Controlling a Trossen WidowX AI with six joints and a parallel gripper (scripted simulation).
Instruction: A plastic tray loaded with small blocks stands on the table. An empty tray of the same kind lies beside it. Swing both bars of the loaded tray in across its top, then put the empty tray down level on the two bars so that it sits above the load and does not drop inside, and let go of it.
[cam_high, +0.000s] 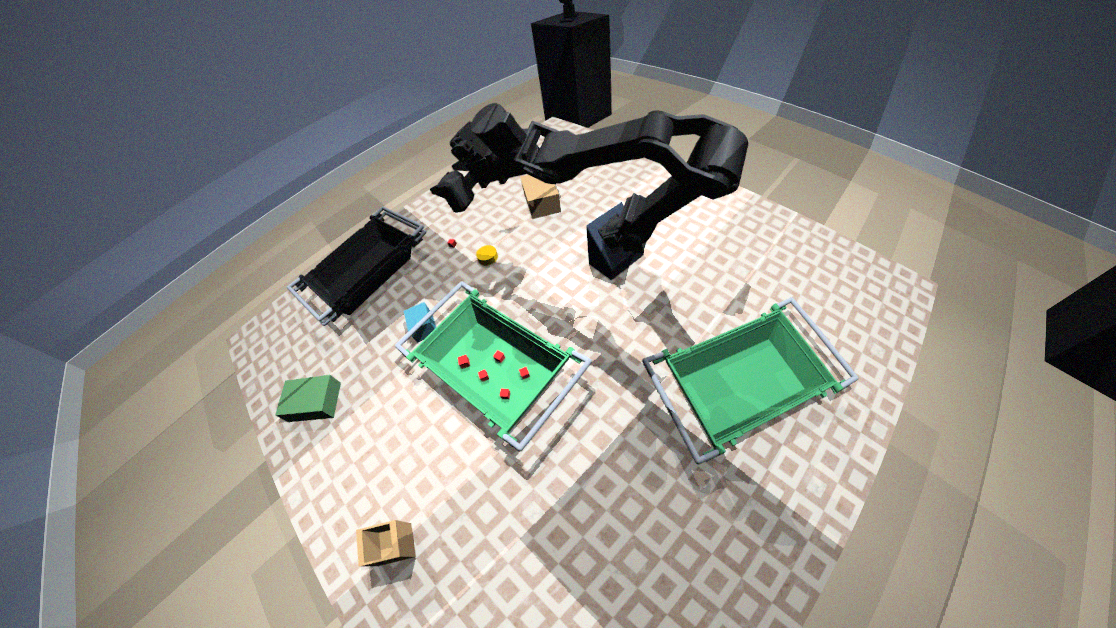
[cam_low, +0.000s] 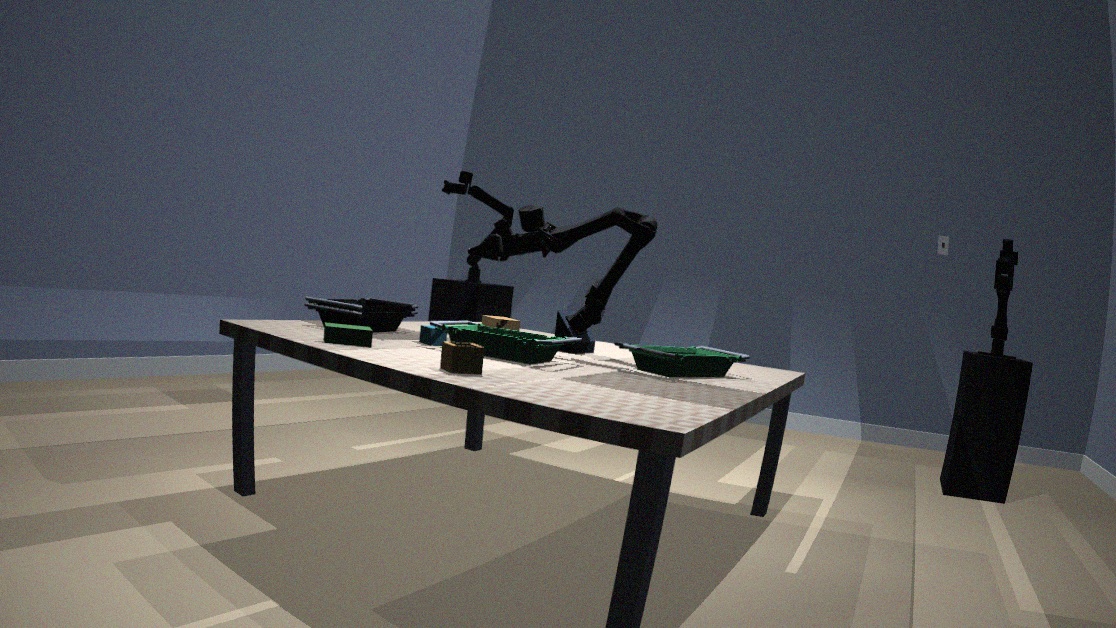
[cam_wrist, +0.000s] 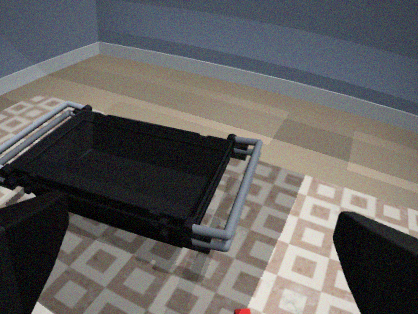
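The cyan cube is 190 mm ahead of my gripper tip, 50 mm to the left of it and 230 mm below it. Round my gripper tip: cardboard box: 480 mm ahead, 370 mm to the left, 230 mm below; green box: 480 mm ahead, 10 mm to the left, 230 mm below; yellow disc: 30 mm behind, 240 mm below.
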